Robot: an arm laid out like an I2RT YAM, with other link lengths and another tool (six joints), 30 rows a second.
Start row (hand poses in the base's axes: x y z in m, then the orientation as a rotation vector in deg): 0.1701 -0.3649 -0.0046 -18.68 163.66 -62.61
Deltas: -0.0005 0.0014 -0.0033 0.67 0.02 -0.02; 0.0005 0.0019 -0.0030 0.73 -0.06 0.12; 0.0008 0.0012 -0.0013 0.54 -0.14 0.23; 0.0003 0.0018 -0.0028 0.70 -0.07 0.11; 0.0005 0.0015 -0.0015 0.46 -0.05 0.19; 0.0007 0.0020 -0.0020 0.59 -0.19 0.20; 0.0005 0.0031 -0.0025 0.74 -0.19 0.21; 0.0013 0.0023 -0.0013 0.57 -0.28 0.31; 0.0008 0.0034 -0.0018 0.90 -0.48 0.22; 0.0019 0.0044 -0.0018 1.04 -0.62 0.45; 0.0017 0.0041 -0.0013 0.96 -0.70 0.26; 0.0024 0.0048 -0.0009 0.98 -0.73 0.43; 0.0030 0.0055 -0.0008 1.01 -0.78 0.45
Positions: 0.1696 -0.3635 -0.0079 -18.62 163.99 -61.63; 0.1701 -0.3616 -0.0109 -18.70 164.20 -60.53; 0.1709 -0.3604 -0.0122 -18.90 164.20 -59.68; 0.1712 -0.3586 -0.0150 -18.96 164.38 -58.63; 0.1717 -0.3571 -0.0165 -19.16 164.44 -57.92; 0.1724 -0.3551 -0.0185 -19.28 164.42 -57.00; 0.1729 -0.3520 -0.0210 -19.40 164.45 -55.86; 0.1742 -0.3497 -0.0223 -19.62 164.28 -54.94; 0.1750 -0.3463 -0.0241 -19.57 164.09 -53.54; 0.1769 -0.3419 -0.0259 -19.75 163.71 -51.89; 0.1786 -0.3378 -0.0272 -19.63 163.30 -50.39; 0.1810 -0.3330 -0.0281 -19.72 162.78 -48.83; 0.1840 -0.3275 -0.0289 -19.81 162.21 -47.23
